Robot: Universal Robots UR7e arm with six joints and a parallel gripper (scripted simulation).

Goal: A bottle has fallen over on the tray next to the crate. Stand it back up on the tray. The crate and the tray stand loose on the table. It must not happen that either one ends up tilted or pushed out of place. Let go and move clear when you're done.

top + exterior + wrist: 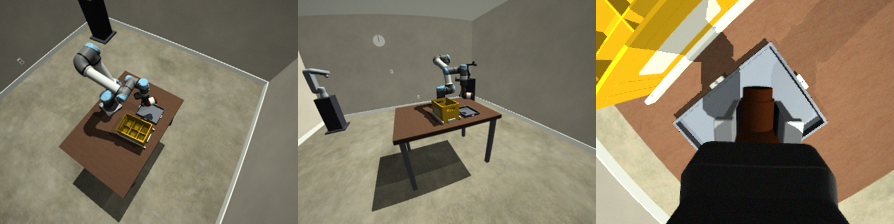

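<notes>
Now: the brown bottle 4 cm to the left of my hand, 3 cm ahead of it and 1 cm below it. The rest, counted from my hand: yellow crate 23 cm to the right, 12 cm below, 3 cm ahead; then tray 19 cm below, 5 cm ahead, 4 cm to the left.
</notes>
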